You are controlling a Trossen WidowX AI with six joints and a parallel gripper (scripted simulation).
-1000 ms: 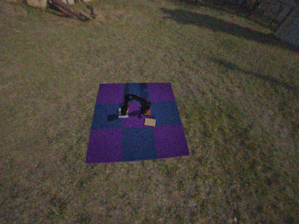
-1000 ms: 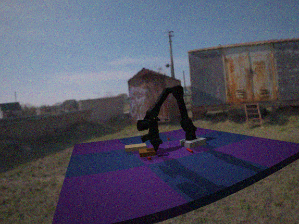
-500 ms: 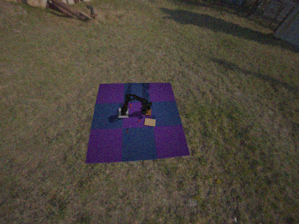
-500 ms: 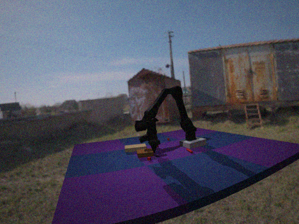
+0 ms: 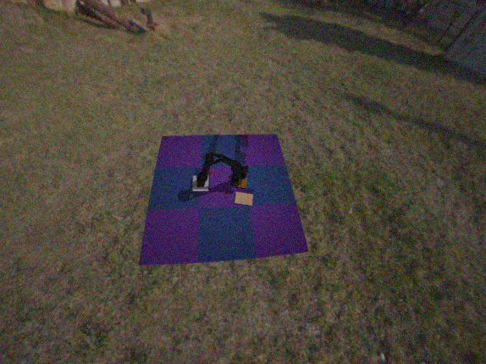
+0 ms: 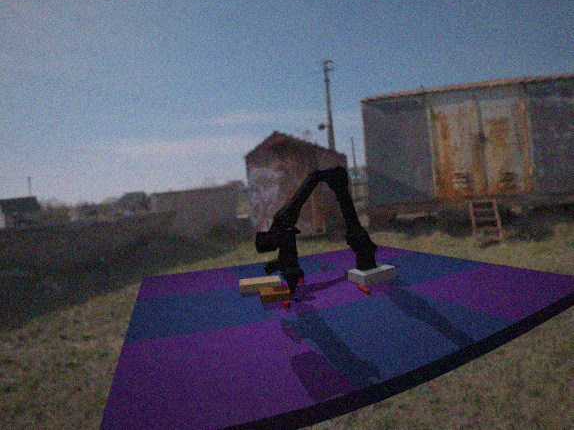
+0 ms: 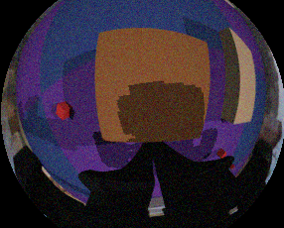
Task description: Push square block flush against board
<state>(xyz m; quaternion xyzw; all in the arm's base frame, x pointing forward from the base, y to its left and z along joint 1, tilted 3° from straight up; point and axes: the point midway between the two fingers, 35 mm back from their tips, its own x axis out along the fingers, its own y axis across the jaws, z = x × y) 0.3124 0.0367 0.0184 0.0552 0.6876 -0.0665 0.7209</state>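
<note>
The square block is 6 cm ahead of my gripper tip, 1 cm to the right of it and 1 cm above it. From my gripper tip the other things lie so: board: 18 cm to the right, 7 cm ahead, 1 cm above.
</note>
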